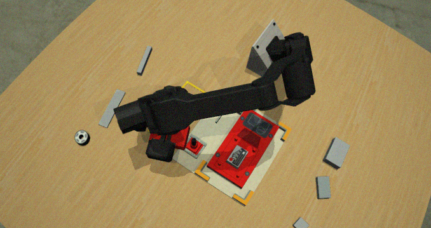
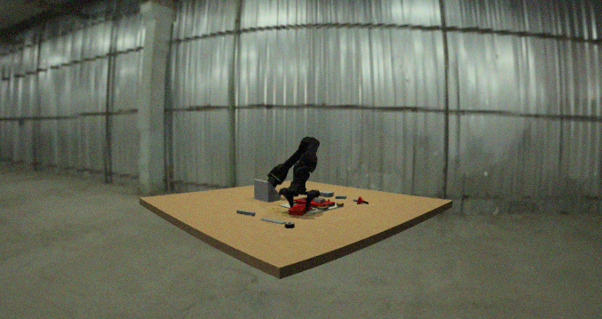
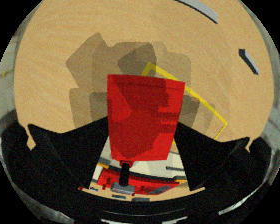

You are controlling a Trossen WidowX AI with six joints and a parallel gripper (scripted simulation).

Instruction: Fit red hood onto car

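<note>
The grey engine block is 190 mm to the left of my gripper tip, 50 mm behind it and 10 mm above it. The rest, counted from my gripper tip: red hood 10 mm above.
</note>
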